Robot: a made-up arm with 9 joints.
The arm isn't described. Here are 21 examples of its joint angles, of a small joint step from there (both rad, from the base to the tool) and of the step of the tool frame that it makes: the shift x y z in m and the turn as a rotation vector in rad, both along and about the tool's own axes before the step.
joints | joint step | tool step
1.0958 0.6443 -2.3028 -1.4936 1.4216 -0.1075 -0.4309 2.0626 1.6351 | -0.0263 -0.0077 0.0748 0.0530 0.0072 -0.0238 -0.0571 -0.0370 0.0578 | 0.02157 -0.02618 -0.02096 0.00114 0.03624 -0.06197
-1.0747 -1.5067 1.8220 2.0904 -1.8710 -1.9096 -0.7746 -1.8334 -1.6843 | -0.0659 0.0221 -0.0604 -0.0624 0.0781 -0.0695 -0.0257 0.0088 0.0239 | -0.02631 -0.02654 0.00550 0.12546 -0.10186 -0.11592
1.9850 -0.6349 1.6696 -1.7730 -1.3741 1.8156 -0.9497 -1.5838 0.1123 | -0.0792 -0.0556 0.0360 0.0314 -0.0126 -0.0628 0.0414 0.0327 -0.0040 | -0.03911 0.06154 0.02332 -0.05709 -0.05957 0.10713
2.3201 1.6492 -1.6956 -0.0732 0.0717 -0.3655 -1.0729 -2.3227 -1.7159 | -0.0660 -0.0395 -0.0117 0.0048 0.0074 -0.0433 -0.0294 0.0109 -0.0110 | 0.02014 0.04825 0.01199 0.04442 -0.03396 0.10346
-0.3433 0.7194 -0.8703 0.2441 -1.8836 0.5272 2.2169 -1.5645 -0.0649 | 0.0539 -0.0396 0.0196 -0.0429 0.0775 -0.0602 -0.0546 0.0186 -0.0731 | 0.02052 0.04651 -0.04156 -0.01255 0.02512 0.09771
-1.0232 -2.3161 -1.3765 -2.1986 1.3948 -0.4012 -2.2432 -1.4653 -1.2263 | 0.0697 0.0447 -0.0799 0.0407 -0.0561 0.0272 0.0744 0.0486 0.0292 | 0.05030 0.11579 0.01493 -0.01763 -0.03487 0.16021
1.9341 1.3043 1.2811 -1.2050 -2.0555 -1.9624 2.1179 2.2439 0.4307 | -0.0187 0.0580 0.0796 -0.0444 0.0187 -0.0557 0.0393 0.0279 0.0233 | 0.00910 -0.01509 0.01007 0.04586 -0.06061 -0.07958
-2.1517 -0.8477 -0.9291 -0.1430 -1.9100 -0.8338 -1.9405 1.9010 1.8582 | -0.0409 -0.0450 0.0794 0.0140 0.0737 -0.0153 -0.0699 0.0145 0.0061 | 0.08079 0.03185 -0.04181 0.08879 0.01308 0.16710
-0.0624 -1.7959 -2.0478 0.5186 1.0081 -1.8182 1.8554 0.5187 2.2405 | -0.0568 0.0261 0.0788 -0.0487 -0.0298 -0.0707 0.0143 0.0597 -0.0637 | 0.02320 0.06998 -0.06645 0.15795 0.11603 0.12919
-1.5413 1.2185 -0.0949 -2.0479 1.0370 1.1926 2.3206 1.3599 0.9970 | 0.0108 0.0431 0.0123 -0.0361 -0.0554 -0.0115 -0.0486 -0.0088 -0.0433 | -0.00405 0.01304 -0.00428 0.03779 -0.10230 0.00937
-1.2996 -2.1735 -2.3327 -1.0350 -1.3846 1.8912 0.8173 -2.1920 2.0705 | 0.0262 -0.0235 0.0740 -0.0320 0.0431 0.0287 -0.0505 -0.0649 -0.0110 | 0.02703 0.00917 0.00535 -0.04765 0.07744 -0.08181
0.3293 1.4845 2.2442 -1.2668 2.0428 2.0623 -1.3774 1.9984 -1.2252 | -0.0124 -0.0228 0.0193 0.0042 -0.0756 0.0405 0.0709 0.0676 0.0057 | -0.01337 -0.00097 0.04496 -0.06073 -0.11873 -0.00697
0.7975 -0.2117 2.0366 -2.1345 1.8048 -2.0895 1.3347 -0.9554 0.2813 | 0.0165 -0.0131 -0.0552 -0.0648 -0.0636 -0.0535 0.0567 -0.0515 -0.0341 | 0.05792 -0.03110 0.00595 -0.11830 -0.09746 0.06325
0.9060 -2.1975 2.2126 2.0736 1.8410 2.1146 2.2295 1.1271 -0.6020 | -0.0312 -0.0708 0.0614 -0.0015 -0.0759 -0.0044 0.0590 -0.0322 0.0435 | -0.00715 -0.02251 0.08699 0.17995 -0.16590 -0.03495
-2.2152 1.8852 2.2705 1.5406 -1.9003 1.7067 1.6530 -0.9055 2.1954 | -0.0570 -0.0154 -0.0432 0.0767 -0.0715 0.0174 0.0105 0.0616 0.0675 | -0.02231 -0.01310 -0.00091 0.09126 0.01320 0.01229
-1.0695 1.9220 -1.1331 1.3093 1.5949 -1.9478 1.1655 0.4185 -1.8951 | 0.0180 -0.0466 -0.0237 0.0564 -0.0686 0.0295 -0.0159 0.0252 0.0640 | -0.05950 0.03064 -0.00433 0.04331 0.06621 0.01127
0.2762 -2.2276 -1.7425 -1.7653 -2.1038 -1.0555 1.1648 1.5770 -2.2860 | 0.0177 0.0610 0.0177 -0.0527 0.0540 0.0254 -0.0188 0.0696 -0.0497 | -0.03288 0.01640 0.02859 0.01137 0.00376 0.06900
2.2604 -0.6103 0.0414 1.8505 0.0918 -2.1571 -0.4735 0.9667 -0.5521 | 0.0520 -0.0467 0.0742 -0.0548 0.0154 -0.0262 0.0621 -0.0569 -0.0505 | 0.02944 0.02391 0.02090 0.03993 -0.07693 0.10182
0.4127 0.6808 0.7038 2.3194 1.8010 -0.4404 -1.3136 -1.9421 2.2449 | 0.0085 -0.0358 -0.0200 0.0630 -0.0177 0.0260 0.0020 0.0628 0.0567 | 0.03306 -0.01198 0.02522 0.07862 0.12273 -0.08303
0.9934 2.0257 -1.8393 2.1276 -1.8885 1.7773 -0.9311 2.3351 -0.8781 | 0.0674 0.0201 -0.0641 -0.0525 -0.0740 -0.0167 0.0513 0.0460 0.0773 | -0.00410 -0.10372 0.07283 0.03136 -0.11557 -0.15728
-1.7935 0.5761 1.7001 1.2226 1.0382 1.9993 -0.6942 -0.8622 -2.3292 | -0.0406 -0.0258 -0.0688 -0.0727 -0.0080 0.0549 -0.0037 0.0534 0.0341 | 0.01958 0.02744 0.01603 -0.07066 0.03168 0.03542
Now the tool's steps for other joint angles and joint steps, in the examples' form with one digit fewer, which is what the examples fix.
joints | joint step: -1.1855 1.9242 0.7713 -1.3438 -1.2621 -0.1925 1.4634 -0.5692 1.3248 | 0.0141 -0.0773 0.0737 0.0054 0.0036 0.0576 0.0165 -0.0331 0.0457
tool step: -0.0478 -0.0233 -0.0214 -0.0968 -0.0162 0.1180
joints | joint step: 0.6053 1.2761 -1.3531 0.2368 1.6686 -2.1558 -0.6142 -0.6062 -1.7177 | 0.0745 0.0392 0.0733 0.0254 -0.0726 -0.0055 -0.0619 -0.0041 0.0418
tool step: 0.0162 -0.0550 0.0266 0.0211 -0.0124 -0.0476
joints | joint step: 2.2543 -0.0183 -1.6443 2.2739 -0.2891 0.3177 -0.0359 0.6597 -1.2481 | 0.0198 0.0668 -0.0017 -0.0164 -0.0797 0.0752 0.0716 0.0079 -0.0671
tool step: -0.0443 0.0589 0.0403 0.0467 0.0102 0.1432
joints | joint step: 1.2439 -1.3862 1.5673 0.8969 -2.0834 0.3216 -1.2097 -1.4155 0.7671 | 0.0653 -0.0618 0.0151 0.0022 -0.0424 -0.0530 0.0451 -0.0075 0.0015
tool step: 0.0751 -0.0873 -0.0331 -0.0595 0.0245 -0.0911
